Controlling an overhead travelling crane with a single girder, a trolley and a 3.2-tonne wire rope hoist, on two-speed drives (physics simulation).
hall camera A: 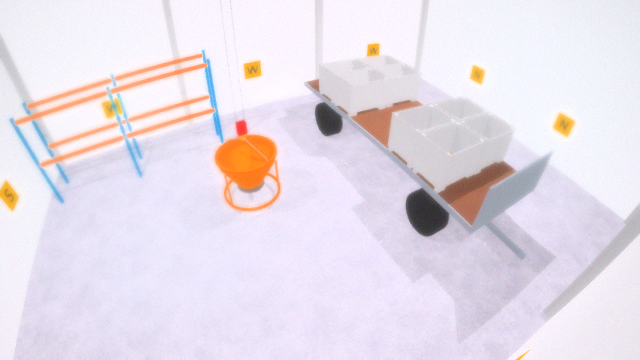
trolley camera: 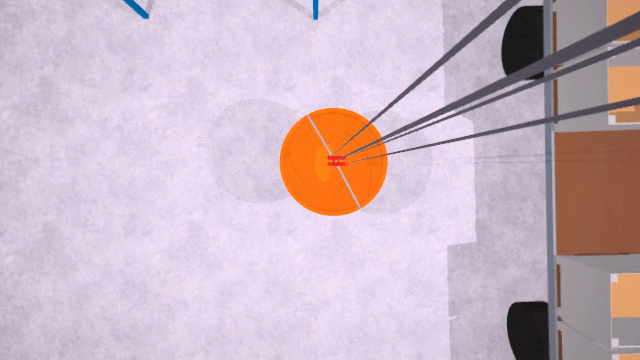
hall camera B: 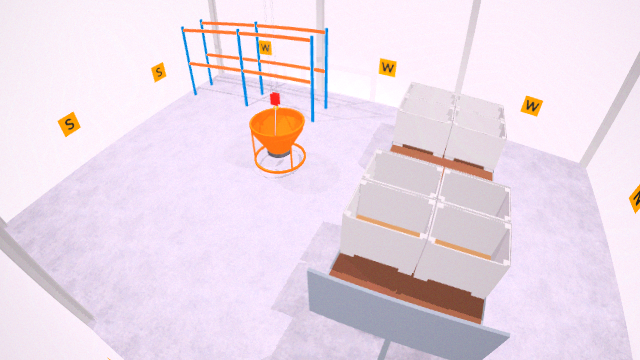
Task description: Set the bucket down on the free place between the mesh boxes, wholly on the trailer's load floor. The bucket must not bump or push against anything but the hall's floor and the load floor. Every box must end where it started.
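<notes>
The orange bucket (hall camera A: 250, 175) (hall camera B: 291, 140) (trolley camera: 305, 172) hangs upright from my hook (hall camera A: 242, 135) (hall camera B: 275, 106) (trolley camera: 336, 161), which holds its bail below the red block. Its foot ring is a little above the hall's floor, and its shadows lie apart from it. The trailer's load floor (hall camera A: 372, 122) (hall camera B: 430, 161) (trolley camera: 595, 195) is red-brown. Its free place lies between the far mesh boxes (hall camera A: 350, 90) (hall camera B: 422, 130) (trolley camera: 580, 90) and the near mesh boxes (hall camera A: 415, 145) (hall camera B: 380, 245) (trolley camera: 582, 300). In the trolley camera view this place is right of the bucket, partly cut off by the frame's edge.
A blue and orange rack (hall camera A: 211, 95) (hall camera B: 312, 80) stands behind the bucket; its feet show at the trolley view's top edge. The trailer has black wheels (hall camera A: 427, 212) (trolley camera: 522, 42) and a grey headboard (hall camera A: 515, 187) (hall camera B: 400, 315) at its near end, with a drawbar (hall camera A: 507, 242) beyond.
</notes>
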